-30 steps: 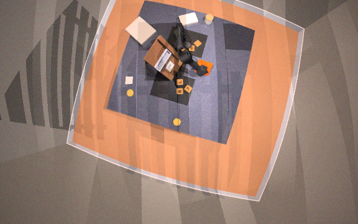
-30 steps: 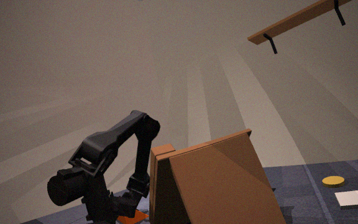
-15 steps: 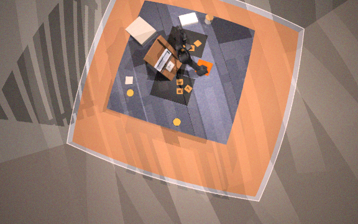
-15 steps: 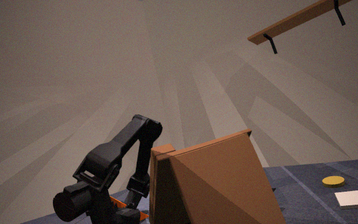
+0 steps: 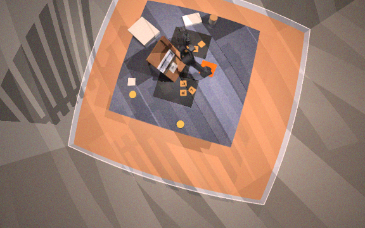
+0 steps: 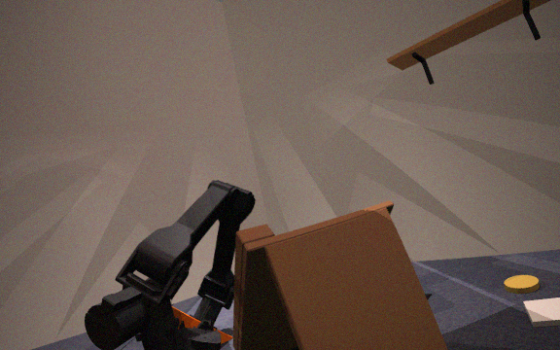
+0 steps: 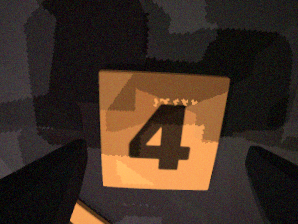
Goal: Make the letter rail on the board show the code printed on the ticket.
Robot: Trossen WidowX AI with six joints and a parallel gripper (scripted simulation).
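Right now my gripper tip is 1 cm above the orange tile marked 4. Also, from my gripper tip: orange tile 12 cm behind, 11 cm to the right, 1 cm below; white ticket 2 cm ahead, 26 cm to the left, 7 cm above; dark mat 7 cm behind, 16 cm to the left, 2 cm below.
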